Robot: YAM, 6 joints.
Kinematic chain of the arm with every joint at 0, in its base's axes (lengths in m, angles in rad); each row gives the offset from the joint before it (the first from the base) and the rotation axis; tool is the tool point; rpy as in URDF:
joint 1: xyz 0 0 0.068 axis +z
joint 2: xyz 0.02 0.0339 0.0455 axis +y
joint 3: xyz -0.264 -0.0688 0 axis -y
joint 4: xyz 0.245 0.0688 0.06 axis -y
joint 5: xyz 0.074 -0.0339 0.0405 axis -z
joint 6: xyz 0.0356 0 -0.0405 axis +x
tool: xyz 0 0 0 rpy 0 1.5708 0
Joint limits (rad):
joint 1: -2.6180..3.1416
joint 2: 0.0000..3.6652
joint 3: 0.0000..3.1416
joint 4: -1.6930..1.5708
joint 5: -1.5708..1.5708
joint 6: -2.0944..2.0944
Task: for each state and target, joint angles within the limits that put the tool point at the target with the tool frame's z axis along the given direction. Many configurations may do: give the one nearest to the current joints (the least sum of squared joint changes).
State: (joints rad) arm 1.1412 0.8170 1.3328 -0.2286 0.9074 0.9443
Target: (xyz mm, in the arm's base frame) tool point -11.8 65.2 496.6 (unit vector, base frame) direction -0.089 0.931 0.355
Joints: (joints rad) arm 1.8338 0.6044 1.2408 -0.2689 0.1567 0.9443
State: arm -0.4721 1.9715 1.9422 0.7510 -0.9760 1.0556
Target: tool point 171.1 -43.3 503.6 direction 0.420 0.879 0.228
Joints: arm -0.4455 1.2153 1.2173 1.5680 -1.3409 1.0556
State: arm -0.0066 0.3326 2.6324 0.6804 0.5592 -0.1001
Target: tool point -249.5 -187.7 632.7 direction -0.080 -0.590 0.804
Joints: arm 0.5943 0.8406 2.6176 0.2522 0.4599 -0.1001
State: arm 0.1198 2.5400 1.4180 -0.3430 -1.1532 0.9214
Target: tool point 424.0 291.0 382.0 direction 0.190 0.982 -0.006
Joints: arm 0.5504 2.1684 2.1323 0.0272 -0.8292 0.9214
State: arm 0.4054 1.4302 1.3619 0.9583 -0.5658 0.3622
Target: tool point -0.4 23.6 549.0 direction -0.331 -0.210 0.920
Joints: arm 1.2197 0.8420 1.1699 1.5689 -0.2409 0.3622
